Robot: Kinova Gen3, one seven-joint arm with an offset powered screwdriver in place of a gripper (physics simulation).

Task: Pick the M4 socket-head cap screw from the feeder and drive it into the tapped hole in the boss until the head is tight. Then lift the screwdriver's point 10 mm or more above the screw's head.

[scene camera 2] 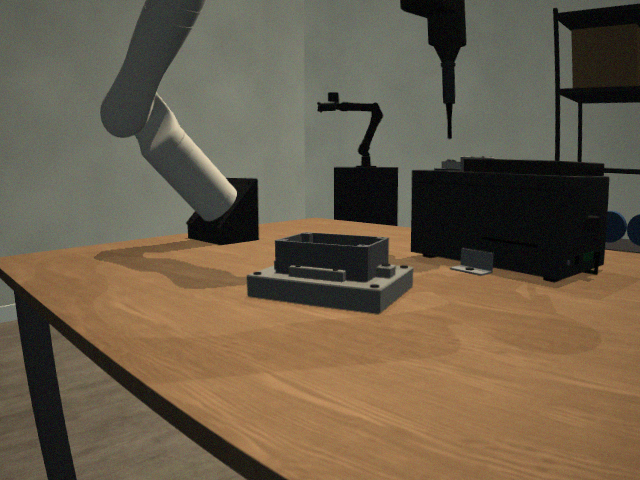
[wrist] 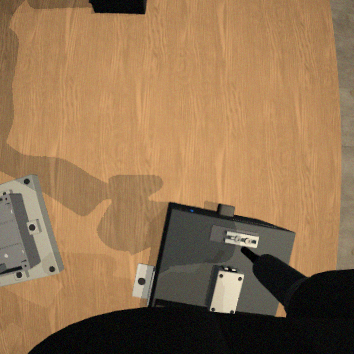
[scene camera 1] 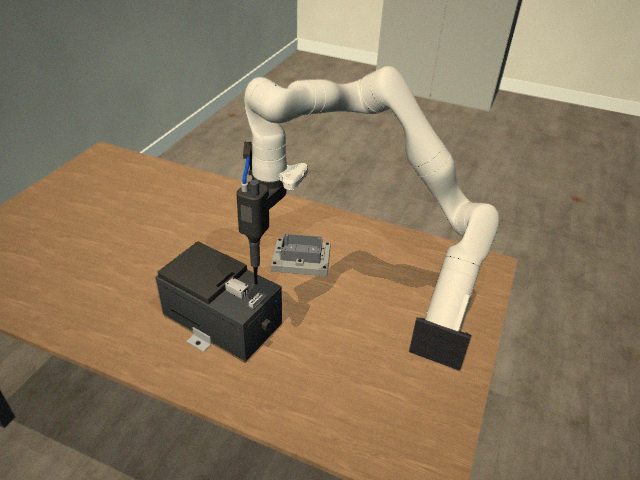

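My screwdriver (scene camera 1: pixel 255 282) (scene camera 2: pixel 449 136) (wrist: pixel 244 249) points straight down, its bare tip a little above the top of the black feeder (scene camera 1: pixel 206 317) (scene camera 2: pixel 465 217) (wrist: pixel 187 240). No screw shows on the tip. In the wrist view the tip appears beside the small silver pick-up block (scene camera 1: pixel 255 300) (wrist: pixel 241 239). Small round shapes show in that block; whether one is the M4 screw I cannot tell. The open grey housing (scene camera 1: pixel 300 252) (scene camera 2: pixel 323 258) (wrist: pixel 30 237) sits on a light fixture plate (scene camera 1: pixel 281 266) (scene camera 2: pixel 310 298) (wrist: pixel 49 250). Its tapped hole is too small to make out.
A light block (scene camera 1: pixel 236 287) (wrist: pixel 226 291) stands on the feeder beside the pick-up block. The feeder's raised black lid (scene camera 1: pixel 201 268) (scene camera 2: pixel 537 166) lies behind it. A metal bracket (scene camera 1: pixel 199 339) (scene camera 2: pixel 473 262) (wrist: pixel 143 281) is at the feeder's side. The arm's black base (scene camera 1: pixel 439 343) (scene camera 2: pixel 242 227) stands on the table.
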